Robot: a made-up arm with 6 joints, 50 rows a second.
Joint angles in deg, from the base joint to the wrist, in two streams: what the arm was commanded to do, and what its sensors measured. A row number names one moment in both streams.
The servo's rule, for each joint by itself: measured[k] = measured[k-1] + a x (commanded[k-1-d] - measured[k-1]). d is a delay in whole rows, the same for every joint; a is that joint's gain. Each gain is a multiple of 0.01, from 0.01 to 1. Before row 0 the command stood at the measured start. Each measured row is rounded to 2 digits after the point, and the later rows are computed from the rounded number. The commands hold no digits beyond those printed.
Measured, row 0:
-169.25, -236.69, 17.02, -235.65, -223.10, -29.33
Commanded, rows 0 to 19:
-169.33, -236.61, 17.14, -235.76, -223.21, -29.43
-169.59, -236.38, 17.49, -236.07, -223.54, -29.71
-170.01, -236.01, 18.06, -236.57, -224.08, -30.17
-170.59, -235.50, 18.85, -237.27, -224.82, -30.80
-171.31, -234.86, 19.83, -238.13, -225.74, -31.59
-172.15, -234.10, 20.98, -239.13, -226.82, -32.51
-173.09, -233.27, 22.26, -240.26, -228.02, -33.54
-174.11, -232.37, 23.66, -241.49, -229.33, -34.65
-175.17, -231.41, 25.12, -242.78, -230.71, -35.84
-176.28, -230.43, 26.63, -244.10, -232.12, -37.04
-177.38, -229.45, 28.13, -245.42, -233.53, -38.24
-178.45, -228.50, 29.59, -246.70, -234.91, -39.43
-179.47, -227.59, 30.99, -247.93, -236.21, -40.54
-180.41, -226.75, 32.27, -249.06, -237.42, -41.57
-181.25, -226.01, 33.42, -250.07, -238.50, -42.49
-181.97, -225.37, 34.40, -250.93, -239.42, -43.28
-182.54, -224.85, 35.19, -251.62, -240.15, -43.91
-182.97, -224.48, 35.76, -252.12, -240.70, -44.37
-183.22, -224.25, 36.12, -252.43, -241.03, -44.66
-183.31, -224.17, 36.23, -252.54, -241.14, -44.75
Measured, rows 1 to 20:
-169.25, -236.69, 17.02, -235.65, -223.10, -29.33
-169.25, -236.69, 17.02, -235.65, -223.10, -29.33
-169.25, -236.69, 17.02, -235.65, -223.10, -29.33
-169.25, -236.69, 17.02, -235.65, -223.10, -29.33
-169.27, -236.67, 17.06, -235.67, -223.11, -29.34
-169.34, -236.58, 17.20, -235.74, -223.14, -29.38
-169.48, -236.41, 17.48, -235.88, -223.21, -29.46
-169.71, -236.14, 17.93, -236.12, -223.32, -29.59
-170.05, -235.76, 18.56, -236.46, -223.49, -29.79
-170.49, -235.26, 19.36, -236.91, -223.72, -30.06
-171.04, -234.66, 20.32, -237.48, -224.02, -30.41
-171.68, -233.97, 21.42, -238.16, -224.39, -30.83
-172.41, -233.20, 22.64, -238.95, -224.83, -31.33
-173.22, -232.37, 23.96, -239.83, -225.34, -31.90
-174.09, -231.49, 25.34, -240.78, -225.91, -32.53
-175.01, -230.59, 26.74, -241.79, -226.54, -33.22
-175.95, -229.69, 28.14, -242.83, -227.22, -33.95
-176.89, -228.81, 29.50, -243.89, -227.93, -34.71
-177.81, -227.97, 30.79, -244.94, -228.67, -35.49
-178.68, -227.19, 31.98, -245.96, -229.42, -36.27
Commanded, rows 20 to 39:
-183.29, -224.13, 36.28, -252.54, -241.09, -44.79
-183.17, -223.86, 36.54, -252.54, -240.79, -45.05
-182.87, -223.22, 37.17, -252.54, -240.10, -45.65
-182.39, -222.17, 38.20, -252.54, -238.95, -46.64
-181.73, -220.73, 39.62, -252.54, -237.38, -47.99
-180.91, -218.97, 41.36, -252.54, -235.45, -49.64
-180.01, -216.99, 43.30, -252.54, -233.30, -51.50
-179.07, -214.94, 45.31, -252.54, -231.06, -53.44
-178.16, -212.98, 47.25, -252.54, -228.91, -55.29
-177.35, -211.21, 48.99, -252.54, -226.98, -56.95
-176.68, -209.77, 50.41, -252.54, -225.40, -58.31
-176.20, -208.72, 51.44, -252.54, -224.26, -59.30
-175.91, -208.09, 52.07, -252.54, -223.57, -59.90
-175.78, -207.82, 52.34, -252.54, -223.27, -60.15
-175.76, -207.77, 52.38, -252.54, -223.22, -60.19
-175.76, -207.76, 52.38, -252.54, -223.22, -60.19
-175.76, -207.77, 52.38, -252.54, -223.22, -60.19
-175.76, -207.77, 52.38, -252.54, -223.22, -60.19
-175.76, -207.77, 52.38, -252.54, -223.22, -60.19
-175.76, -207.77, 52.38, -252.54, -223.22, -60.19
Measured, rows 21 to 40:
-179.49, -226.49, 33.04, -246.92, -230.17, -37.03
-180.22, -225.89, 33.94, -247.80, -230.91, -37.76
-180.85, -225.40, 34.66, -248.59, -231.62, -38.45
-181.37, -225.03, 35.18, -249.26, -232.29, -39.08
-181.77, -224.76, 35.54, -249.82, -232.91, -39.65
-182.06, -224.49, 35.87, -250.28, -233.46, -40.19
-182.23, -224.11, 36.30, -250.66, -233.92, -40.74
-182.26, -223.53, 36.93, -250.98, -234.27, -41.33
-182.15, -222.69, 37.82, -251.25, -234.49, -42.00
-181.89, -221.57, 38.99, -251.47, -234.56, -42.76
-181.50, -220.20, 40.41, -251.65, -234.47, -43.63
-180.99, -218.62, 42.03, -251.80, -234.23, -44.61
-180.40, -216.93, 43.75, -251.93, -233.86, -45.68
-179.76, -215.21, 45.48, -252.03, -233.38, -46.81
-179.11, -213.58, 47.11, -252.12, -232.82, -47.96
-178.50, -212.12, 48.54, -252.19, -232.22, -49.09
-177.96, -210.91, 49.70, -252.25, -231.61, -50.17
-177.50, -209.98, 50.57, -252.30, -231.03, -51.17
-177.13, -209.32, 51.17, -252.34, -230.48, -52.07
-176.84, -208.85, 51.57, -252.37, -229.97, -52.88

